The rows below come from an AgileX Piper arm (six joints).
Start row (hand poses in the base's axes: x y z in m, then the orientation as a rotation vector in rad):
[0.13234 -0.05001 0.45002 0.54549 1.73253 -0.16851]
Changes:
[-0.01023 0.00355 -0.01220 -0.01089 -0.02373 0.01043]
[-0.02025 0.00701 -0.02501 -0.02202 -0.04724 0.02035]
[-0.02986 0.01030 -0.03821 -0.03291 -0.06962 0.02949]
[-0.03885 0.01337 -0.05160 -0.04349 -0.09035 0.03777]
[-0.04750 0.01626 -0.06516 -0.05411 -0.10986 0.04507]
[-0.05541 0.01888 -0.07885 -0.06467 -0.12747 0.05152]
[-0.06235 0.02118 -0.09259 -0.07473 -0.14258 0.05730]
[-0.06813 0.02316 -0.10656 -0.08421 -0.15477 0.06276]
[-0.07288 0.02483 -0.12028 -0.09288 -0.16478 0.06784]
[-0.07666 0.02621 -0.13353 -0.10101 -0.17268 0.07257]
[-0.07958 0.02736 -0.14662 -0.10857 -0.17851 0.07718]
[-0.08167 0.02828 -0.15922 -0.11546 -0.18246 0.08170]
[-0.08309 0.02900 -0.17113 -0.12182 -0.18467 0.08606]
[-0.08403 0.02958 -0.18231 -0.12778 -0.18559 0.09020]
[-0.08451 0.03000 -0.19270 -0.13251 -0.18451 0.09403]
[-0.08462 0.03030 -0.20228 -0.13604 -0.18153 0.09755]
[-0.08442 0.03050 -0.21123 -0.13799 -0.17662 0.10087]
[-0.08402 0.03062 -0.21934 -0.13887 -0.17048 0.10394]
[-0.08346 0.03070 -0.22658 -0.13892 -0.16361 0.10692]
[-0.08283 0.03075 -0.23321 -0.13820 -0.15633 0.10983]
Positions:
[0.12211 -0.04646 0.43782 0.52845 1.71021 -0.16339]
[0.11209 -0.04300 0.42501 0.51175 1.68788 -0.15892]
[0.10248 -0.03971 0.41181 0.49596 1.66647 -0.15514]
[0.09349 -0.03664 0.39842 0.48119 1.64647 -0.15220]
[0.08484 -0.03375 0.38486 0.46729 1.62738 -0.15033]
[0.07693 -0.03113 0.37117 0.45421 1.60992 -0.14955]
[0.06999 -0.02883 0.35743 0.44208 1.59480 -0.14954]
[0.06421 -0.02685 0.34346 0.43068 1.58251 -0.15011]
[0.05946 -0.02518 0.32974 0.42019 1.57237 -0.15089]
[0.05568 -0.02380 0.31649 0.41040 1.56427 -0.15208]
[0.05276 -0.02265 0.30340 0.40112 1.55823 -0.15347]
[0.05067 -0.02173 0.29080 0.39240 1.55410 -0.15491]
[0.04925 -0.02101 0.27889 0.38418 1.55170 -0.15652]
[0.04831 -0.02043 0.26771 0.37644 1.55055 -0.15833]
[0.04783 -0.02001 0.25732 0.36981 1.55150 -0.15992]
[0.04772 -0.01971 0.24774 0.36428 1.55443 -0.16128]
[0.04792 -0.01951 0.23879 0.36001 1.55948 -0.16204]
[0.04832 -0.01939 0.23068 0.35669 1.56587 -0.16245]
[0.04888 -0.01931 0.22344 0.35402 1.57311 -0.16245]
[0.04951 -0.01926 0.21681 0.35194 1.58087 -0.16199]

